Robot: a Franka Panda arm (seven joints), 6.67 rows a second.
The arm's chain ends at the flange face. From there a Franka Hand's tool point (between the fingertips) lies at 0.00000 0.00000 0.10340 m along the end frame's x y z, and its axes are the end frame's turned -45 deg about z.
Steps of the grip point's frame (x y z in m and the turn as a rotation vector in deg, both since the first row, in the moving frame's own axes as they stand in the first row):
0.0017, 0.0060, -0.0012, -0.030, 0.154, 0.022
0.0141, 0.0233, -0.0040, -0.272, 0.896, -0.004
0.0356, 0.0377, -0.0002, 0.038, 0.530, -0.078
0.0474, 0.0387, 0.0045, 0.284, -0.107, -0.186
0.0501, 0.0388, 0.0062, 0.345, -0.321, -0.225
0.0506, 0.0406, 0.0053, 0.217, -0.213, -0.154
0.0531, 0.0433, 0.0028, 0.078, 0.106, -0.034
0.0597, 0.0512, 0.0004, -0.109, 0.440, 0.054
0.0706, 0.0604, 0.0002, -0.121, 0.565, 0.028
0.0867, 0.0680, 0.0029, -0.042, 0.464, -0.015
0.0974, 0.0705, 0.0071, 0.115, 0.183, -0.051
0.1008, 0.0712, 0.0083, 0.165, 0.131, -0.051
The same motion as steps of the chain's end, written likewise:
0.0052, 0.0032, -0.0012, 0.088, 0.130, 0.022
0.0250, 0.0073, -0.0040, 0.441, 0.826, -0.004
0.0512, 0.0022, -0.0002, 0.402, 0.348, -0.078
0.0614, -0.0059, 0.0045, 0.125, -0.276, -0.186
0.0637, -0.0080, 0.0062, 0.017, -0.471, -0.225
0.0650, -0.0071, 0.0053, 0.003, -0.304, -0.154
0.0681, -0.0067, 0.0028, 0.130, 0.020, -0.034
0.0777, -0.0056, 0.0004, 0.234, 0.388, 0.054
0.0918, -0.0066, 0.0002, 0.314, 0.485, 0.028
0.1087, -0.0127, 0.0029, 0.298, 0.358, -0.015
0.1186, -0.0186, 0.0071, 0.211, 0.048, -0.051
0.1217, -0.0206, 0.0083, 0.209, -0.024, -0.051

